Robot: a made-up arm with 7 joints.
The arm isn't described. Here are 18 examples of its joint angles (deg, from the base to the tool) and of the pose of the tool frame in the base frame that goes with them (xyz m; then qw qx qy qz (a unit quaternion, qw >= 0)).
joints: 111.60 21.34 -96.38 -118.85 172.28 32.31 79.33
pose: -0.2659 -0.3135 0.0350 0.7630 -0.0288 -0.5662 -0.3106
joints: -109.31 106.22 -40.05 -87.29 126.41 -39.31 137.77
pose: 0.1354 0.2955 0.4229 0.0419 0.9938 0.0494 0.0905
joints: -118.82 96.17 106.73 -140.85 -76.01 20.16 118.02
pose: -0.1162 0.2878 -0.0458 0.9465 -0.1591 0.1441 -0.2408
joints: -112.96 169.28 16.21 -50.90 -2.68 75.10 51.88
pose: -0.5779 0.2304 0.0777 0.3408 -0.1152 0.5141 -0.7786
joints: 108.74 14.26 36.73 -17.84 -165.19 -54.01 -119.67
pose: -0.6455 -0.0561 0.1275 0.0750 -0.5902 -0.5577 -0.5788
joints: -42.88 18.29 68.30 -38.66 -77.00 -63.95 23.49
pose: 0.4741 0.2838 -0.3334 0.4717 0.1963 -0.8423 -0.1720
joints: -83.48 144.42 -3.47 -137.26 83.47 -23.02 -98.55
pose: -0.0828 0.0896 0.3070 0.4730 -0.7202 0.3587 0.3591
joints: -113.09 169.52 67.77 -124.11 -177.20 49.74 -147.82
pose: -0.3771 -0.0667 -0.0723 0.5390 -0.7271 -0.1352 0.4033
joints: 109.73 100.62 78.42 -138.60 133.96 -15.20 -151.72
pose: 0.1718 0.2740 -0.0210 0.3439 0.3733 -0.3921 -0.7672
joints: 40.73 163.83 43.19 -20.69 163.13 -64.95 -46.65
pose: 0.4305 0.1751 0.4679 0.0438 -0.3782 0.9022 -0.2028
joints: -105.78 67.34 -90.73 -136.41 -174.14 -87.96 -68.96
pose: 0.3224 -0.0356 0.0805 0.6528 -0.0296 -0.7566 -0.0228
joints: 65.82 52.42 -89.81 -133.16 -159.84 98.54 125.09
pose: -0.3066 -0.0402 -0.1621 0.6140 -0.0272 -0.7611 0.2073
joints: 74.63 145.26 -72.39 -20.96 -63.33 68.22 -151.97
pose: 0.2892 0.5397 0.2447 0.6644 0.4446 -0.2923 -0.5248
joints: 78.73 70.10 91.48 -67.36 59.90 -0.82 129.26
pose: -0.1230 0.5494 0.1816 0.0931 -0.2862 -0.7930 0.5298
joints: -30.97 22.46 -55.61 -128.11 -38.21 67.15 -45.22
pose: 0.2671 -0.1505 -0.2106 0.3116 0.5057 -0.5235 -0.6108
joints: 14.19 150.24 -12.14 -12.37 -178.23 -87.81 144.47
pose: 0.1671 0.3488 0.5358 0.2418 0.7017 0.5150 0.4289
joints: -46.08 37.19 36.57 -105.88 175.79 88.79 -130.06
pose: 0.3732 0.2673 0.0796 0.4136 0.0808 0.7981 0.4307
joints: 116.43 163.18 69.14 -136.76 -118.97 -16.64 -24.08
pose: 0.2436 0.0248 -0.2251 0.7789 -0.2185 0.3424 0.4778
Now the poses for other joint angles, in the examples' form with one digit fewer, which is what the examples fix.
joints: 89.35 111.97 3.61 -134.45 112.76 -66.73 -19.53
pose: 0.027 0.302 -0.161 0.847 -0.001 -0.521 0.107
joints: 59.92 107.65 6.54 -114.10 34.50 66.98 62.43
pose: 0.167 0.379 -0.124 0.898 0.430 -0.024 0.095
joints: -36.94 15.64 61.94 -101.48 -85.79 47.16 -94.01
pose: 0.351 0.306 -0.127 0.634 0.659 0.374 -0.157
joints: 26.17 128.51 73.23 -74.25 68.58 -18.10 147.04
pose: 0.260 0.241 0.450 0.329 -0.814 -0.473 0.074
